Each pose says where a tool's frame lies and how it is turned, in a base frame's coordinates. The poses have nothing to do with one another.
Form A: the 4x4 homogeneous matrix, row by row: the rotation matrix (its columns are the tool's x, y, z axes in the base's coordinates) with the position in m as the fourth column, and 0 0 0 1 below. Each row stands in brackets.
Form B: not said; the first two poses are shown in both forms.
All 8 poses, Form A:
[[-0.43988 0.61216 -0.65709 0.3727], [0.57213 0.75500 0.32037 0.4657], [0.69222 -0.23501 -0.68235 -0.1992], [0 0 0 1]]
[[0.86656 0.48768 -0.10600 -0.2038], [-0.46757 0.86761 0.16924 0.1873], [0.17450 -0.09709 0.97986 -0.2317], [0 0 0 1]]
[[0.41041 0.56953 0.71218 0.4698], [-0.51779 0.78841 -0.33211 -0.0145], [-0.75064 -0.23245 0.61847 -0.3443], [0 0 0 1]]
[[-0.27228 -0.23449 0.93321 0.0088], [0.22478 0.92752 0.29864 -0.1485], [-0.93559 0.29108 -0.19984 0.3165], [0 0 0 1]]
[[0.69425 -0.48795 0.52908 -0.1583], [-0.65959 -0.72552 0.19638 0.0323], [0.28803 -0.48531 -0.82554 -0.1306], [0 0 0 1]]
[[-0.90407 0.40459 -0.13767 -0.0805], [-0.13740 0.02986 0.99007 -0.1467], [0.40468 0.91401 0.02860 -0.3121], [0 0 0 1]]
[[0.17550 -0.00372 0.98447 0.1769], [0.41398 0.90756 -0.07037 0.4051], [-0.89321 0.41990 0.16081 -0.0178], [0 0 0 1]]
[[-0.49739 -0.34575 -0.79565 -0.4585], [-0.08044 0.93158 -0.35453 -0.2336], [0.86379 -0.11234 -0.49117 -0.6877], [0 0 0 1]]
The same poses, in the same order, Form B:
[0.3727 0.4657 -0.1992 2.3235 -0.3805 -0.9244 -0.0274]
[-0.2038 0.1873 -0.2317 0.5414 -0.2584 -0.2722 -0.9269]
[0.4698 -0.0145 -0.3443 1.1498 0.0546 0.8014 -0.5957]
[0.0088 -0.1485 0.3165 1.8466 -0.0039 0.9711 0.2387]
[-0.1583 0.0323 -0.1306 2.7609 -0.9173 0.3244 -0.2310]
[-0.0805 -0.1467 -0.3121 2.7461 -0.0987 -0.7039 -0.7034]
[0.1769 0.4051 -0.0178 1.4486 0.2470 0.9459 0.2104]
[-0.4585 -0.2336 -0.6877 2.1276 0.1426 -0.9774 0.1563]

